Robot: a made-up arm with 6 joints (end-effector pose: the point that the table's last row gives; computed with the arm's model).
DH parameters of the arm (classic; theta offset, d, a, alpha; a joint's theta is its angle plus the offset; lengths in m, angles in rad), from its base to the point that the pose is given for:
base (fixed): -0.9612 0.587 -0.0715 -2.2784
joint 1: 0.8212 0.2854 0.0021 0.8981
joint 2: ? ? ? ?
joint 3: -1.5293 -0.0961 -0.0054 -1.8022
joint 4: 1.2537 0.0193 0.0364 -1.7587
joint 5: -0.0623 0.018 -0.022 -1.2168
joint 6: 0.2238 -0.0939 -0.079 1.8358
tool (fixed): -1.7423 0.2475 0 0
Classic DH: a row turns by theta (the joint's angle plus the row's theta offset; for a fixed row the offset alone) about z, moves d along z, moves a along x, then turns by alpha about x.
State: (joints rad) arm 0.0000 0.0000 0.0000 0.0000 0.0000 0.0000
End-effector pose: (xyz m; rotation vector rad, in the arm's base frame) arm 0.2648 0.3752 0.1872 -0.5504 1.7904 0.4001
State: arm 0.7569 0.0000 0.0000 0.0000 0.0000 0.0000
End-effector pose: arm 0.3032 0.3932 0.2361 0.3018 1.9772 0.5650
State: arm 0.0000 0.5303 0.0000 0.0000 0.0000 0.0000
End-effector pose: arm 0.2648 0.4564 0.3147 -0.1749 1.5956 0.8409
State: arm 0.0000 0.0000 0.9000 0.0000 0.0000 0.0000
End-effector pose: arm 0.3149 0.3753 0.4498 -0.6021 0.9226 0.1088
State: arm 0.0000 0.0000 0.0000 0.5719 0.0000 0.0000
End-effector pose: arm 0.2566 0.2443 0.1560 0.0044 1.9705 0.0709
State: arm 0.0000 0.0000 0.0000 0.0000 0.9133 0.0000
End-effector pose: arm 0.1891 0.5552 0.2693 -0.1343 1.5726 1.3625
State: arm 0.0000 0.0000 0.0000 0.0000 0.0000 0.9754
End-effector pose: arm 0.1127 0.5516 0.2240 -1.3267 1.2813 1.0696
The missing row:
joint 2: 0.9809 -0.1188 0.0299 1.5708
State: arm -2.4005 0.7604 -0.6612 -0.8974 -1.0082 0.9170
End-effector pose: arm 0.1585 -0.0914 0.1055 2.2470 0.6678 -0.1687
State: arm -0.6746 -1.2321 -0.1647 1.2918 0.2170 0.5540
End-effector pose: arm 0.3654 -0.0068 0.4012 -0.8994 1.0672 -1.0407
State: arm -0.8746 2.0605 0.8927 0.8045 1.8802 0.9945
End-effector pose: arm 0.0605 -0.1425 0.5675 1.1990 -1.4299 1.0147
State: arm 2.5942 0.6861 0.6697 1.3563 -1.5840 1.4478
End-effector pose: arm 0.4101 0.2458 0.4062 -2.5666 -0.7073 -1.5017
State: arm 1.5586 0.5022 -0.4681 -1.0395 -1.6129 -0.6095
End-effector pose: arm 0.2425 0.0178 0.3622 0.9459 1.8597 -0.5900
